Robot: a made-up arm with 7 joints. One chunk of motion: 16 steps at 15 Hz.
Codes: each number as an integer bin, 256 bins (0 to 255) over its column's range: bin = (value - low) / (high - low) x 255, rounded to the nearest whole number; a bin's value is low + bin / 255 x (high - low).
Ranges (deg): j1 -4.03..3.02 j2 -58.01..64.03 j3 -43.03..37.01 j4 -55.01..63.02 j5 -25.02..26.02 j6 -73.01..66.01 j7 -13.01..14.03
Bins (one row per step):
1: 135 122 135 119 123 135 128
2: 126 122 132 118 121 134 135
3: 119 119 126 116 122 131 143
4: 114 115 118 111 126 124 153
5: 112 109 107 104 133 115 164
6: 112 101 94 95 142 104 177
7: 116 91 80 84 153 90 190
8: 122 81 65 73 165 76 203
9: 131 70 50 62 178 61 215
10: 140 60 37 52 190 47 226
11: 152 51 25 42 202 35 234
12: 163 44 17 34 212 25 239
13: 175 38 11 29 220 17 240
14: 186 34 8 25 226 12 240
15: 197 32 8 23 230 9 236
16: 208 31 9 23 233 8 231
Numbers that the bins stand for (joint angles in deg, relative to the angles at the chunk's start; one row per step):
1: -0.30 0.38 -0.66 0.07 -0.40 0.59 0.56
2: -0.55 0.38 -1.60 -0.39 -0.80 0.04 1.31
3: -0.74 -1.06 -3.48 -1.32 -0.60 -1.59 2.15
4: -0.88 -2.97 -5.99 -3.63 0.20 -5.41 3.21
5: -0.93 -5.84 -9.44 -6.87 1.60 -10.31 4.38
6: -0.93 -9.67 -13.53 -11.04 3.40 -16.31 5.76
7: -0.82 -14.46 -17.92 -16.13 5.60 -23.94 7.14
8: -0.66 -19.24 -22.63 -21.22 8.01 -31.58 8.52
9: -0.41 -24.51 -27.34 -26.31 10.61 -39.75 9.79
10: -0.16 -29.29 -31.42 -30.94 13.01 -47.39 10.95
11: 0.17 -33.60 -35.18 -35.57 15.41 -53.93 11.80
12: 0.48 -36.95 -37.69 -39.27 17.41 -59.38 12.33
13: 0.81 -39.82 -39.58 -41.59 19.01 -63.74 12.44
14: 1.11 -41.74 -40.52 -43.44 20.22 -66.47 12.44
15: 1.42 -42.70 -40.52 -44.36 21.02 -68.10 12.02
16: 1.72 -43.17 -40.21 -44.36 21.62 -68.65 11.49

